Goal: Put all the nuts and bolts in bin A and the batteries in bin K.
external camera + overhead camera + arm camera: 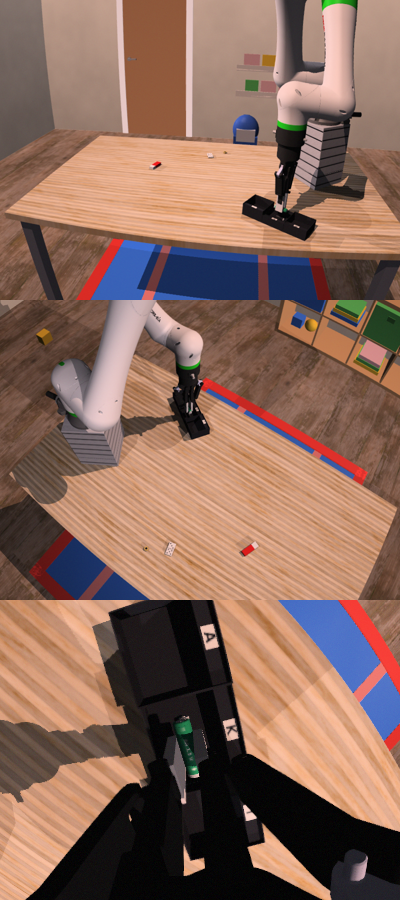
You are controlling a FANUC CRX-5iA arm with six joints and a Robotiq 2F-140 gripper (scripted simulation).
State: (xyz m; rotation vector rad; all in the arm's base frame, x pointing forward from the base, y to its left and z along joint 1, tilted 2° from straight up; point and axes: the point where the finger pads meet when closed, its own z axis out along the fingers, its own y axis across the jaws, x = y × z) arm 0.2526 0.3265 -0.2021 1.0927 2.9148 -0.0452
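My gripper is now 10 mm short of the three joined black bins, 10 mm to the right of it and 60 mm above it. Also, from my hand: dark battery 70 mm below; then green battery 30 mm below; then white domino 230 mm ahead, 570 mm to the right, 70 mm below.
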